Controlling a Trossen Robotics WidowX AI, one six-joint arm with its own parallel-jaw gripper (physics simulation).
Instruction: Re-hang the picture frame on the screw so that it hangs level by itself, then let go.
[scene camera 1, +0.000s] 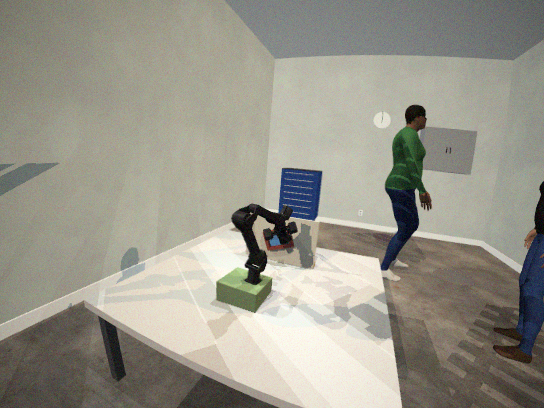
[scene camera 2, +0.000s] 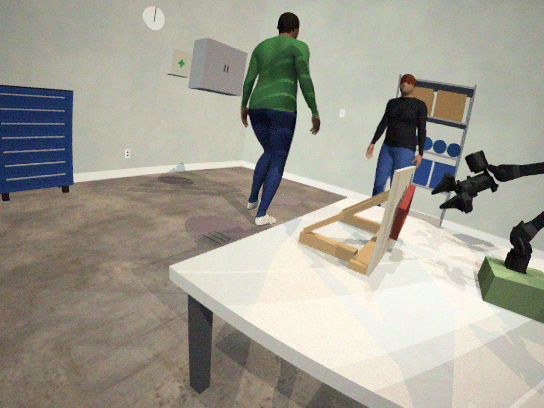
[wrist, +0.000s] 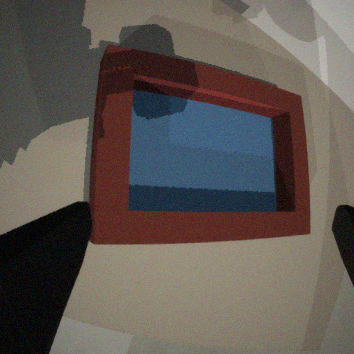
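Pixels of known places: gripper, between the fingertips: (scene camera 2: 435, 200) (wrist: 218, 217); arm's base, origin of its link: (scene camera 1: 253, 280) (scene camera 2: 515, 268).
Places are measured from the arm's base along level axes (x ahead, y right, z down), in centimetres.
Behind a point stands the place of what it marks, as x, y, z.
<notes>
The red picture frame (scene camera 1: 280, 247) @[41.6, -6.0, -2.5] (scene camera 2: 403, 212) @[40.0, -18.3, -9.4] (wrist: 200, 227) @[40.9, -8.0, -13.3], with a blue inside, is against the front face of the upright beige board (scene camera 1: 314, 241) @[47.0, 14.2, -9.7] (scene camera 2: 382, 240) @[41.6, -27.9, -1.6] (wrist: 200, 285) @[43.7, -11.9, -17.3]. In scene camera 1 and the wrist view, its lower edge rises slightly to the right while the board's foot slopes down to the right, so it looks a little tilted. The screw is hidden. My gripper (scene camera 1: 280, 231) @[33.3, -3.0, -13.8] (scene camera 2: 438, 200) @[33.3, -3.0, -13.8] (wrist: 218, 217) @[33.3, -3.0, -13.8] is open and empty in front of the frame. Scene camera 2 shows a gap between the fingertips and the frame.
Wooden braces (scene camera 2: 327, 245) @[58.1, -29.9, 6.3] support the board from behind on the white table (scene camera 1: 165, 325) @[-38.8, -16.5, 9.0] (scene camera 2: 280, 300) @[50.4, -61.2, 9.0]. The arm stands on a green block (scene camera 1: 242, 292) @[-11.0, 1.5, 0.3] (scene camera 2: 510, 295) @[0.8, -14.0, 4.3]. A person in green (scene camera 1: 406, 165) (scene camera 2: 277, 75) and one in black (scene camera 2: 404, 122) stand beyond the table.
</notes>
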